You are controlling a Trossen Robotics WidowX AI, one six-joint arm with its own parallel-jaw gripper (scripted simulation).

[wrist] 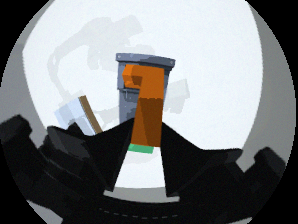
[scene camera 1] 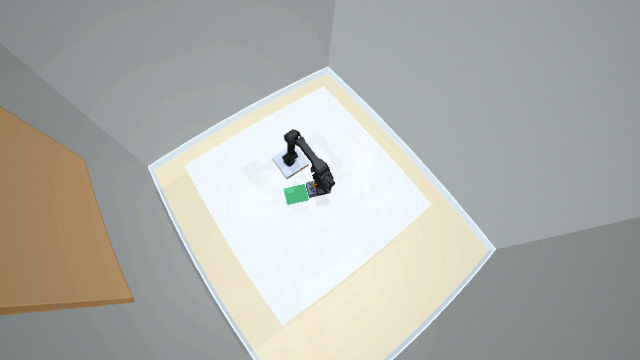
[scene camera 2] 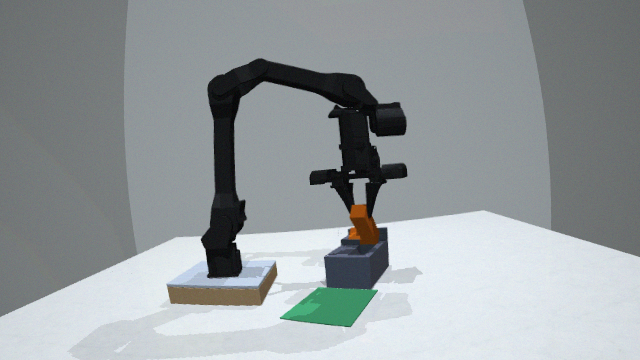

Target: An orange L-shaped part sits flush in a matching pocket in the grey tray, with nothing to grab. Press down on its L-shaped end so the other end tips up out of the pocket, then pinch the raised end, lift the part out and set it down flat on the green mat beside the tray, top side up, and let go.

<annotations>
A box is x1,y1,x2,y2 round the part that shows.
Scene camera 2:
gripper: 361,218 [309,137,407,217]
orange L-shaped part: 365,229 [348,204,378,243], held by the gripper
</annotations>
